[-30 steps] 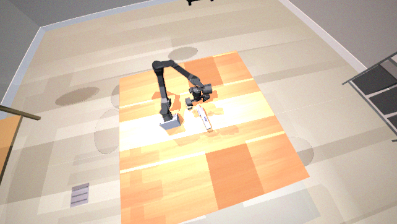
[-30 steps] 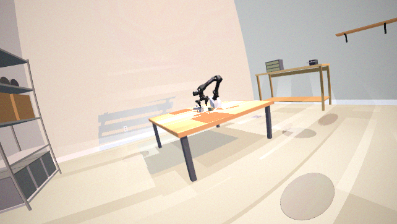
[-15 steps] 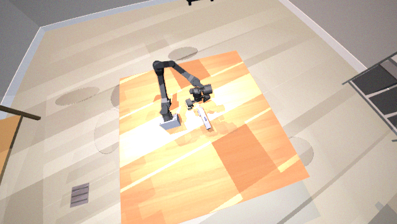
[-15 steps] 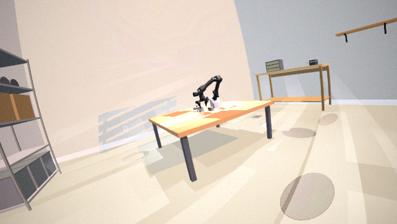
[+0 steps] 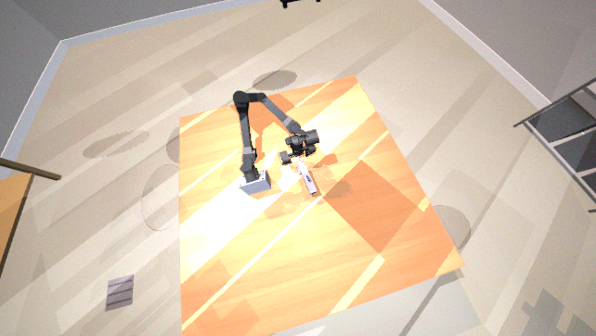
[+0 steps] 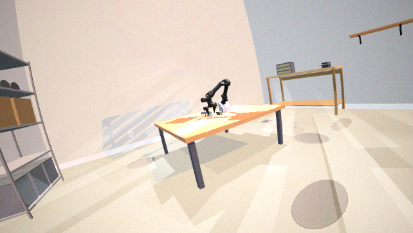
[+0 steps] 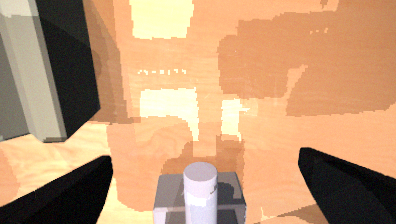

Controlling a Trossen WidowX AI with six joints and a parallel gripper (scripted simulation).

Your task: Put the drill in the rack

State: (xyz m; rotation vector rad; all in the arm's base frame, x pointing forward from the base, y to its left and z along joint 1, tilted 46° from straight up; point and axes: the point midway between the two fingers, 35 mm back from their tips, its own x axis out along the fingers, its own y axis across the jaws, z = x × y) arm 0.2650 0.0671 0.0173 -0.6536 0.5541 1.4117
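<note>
Now: gripper tip 60 mm to the left of the drill and 20 mm below it. Also, from my gripper tip: grey block (120 mm to the right).
</note>
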